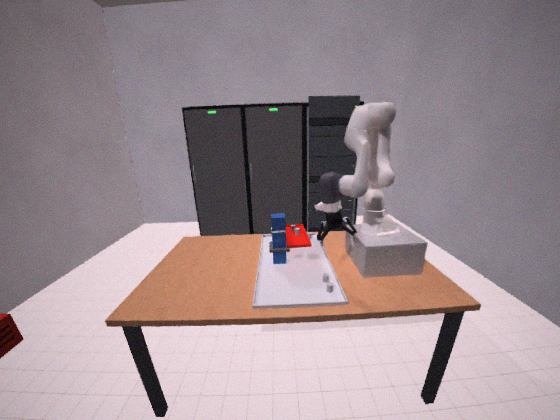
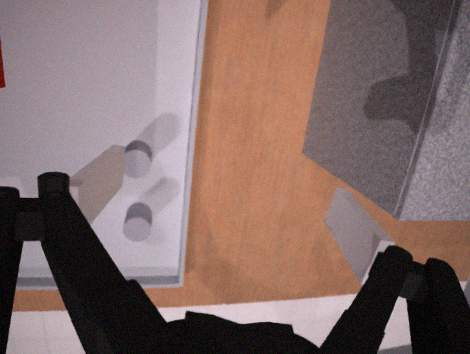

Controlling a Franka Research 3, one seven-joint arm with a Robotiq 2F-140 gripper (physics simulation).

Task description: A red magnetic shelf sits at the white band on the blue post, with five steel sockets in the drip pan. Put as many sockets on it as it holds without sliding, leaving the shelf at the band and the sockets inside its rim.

Observation:
In view: my gripper point(image 2: 230, 186), a steel socket point(image 2: 137, 226), a steel socket point(image 2: 138, 155) and a drip pan point(image 1: 300, 280).
The drip pan also shows in image 2 point(image 2: 83, 83).

